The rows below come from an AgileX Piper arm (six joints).
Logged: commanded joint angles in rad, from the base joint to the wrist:
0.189 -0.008 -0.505 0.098 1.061 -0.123
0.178 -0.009 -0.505 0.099 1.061 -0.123
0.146 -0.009 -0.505 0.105 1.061 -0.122
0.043 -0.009 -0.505 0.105 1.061 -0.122
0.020 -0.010 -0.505 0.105 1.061 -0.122
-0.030 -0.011 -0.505 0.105 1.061 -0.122
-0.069 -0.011 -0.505 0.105 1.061 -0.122
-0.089 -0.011 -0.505 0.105 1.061 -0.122
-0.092 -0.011 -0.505 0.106 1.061 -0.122
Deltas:
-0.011 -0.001 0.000 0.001 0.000 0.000
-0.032 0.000 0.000 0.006 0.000 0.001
-0.103 0.000 0.000 0.000 0.000 0.000
-0.023 -0.001 0.000 0.000 0.000 0.000
-0.050 -0.001 0.000 0.000 0.000 0.000
-0.039 0.000 0.000 0.000 0.000 0.000
-0.020 0.000 0.000 0.000 0.000 0.000
-0.003 0.000 0.000 0.001 0.000 0.000

